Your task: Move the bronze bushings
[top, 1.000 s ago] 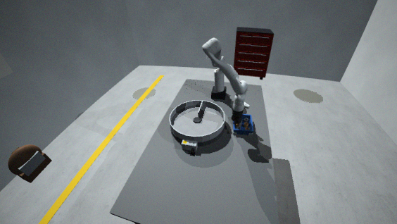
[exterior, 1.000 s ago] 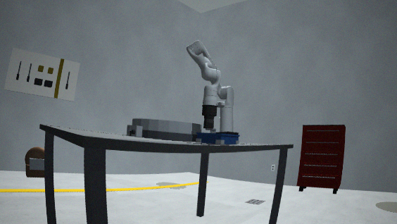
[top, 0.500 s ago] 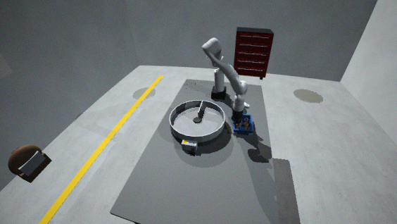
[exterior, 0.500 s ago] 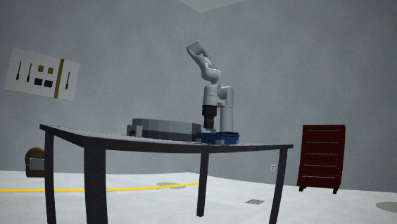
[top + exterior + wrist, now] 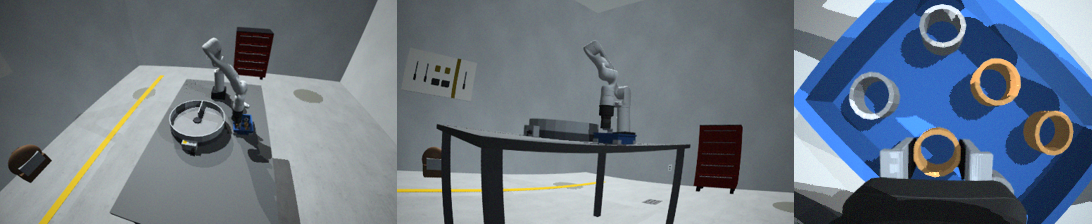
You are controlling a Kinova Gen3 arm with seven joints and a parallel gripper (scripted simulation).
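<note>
Right now my hand is 30 mm to the right of the blue crate and 10 mm past it. Also, from my hand: turntable (310 mm to the right, 80 mm ahead, 20 mm above).
</note>
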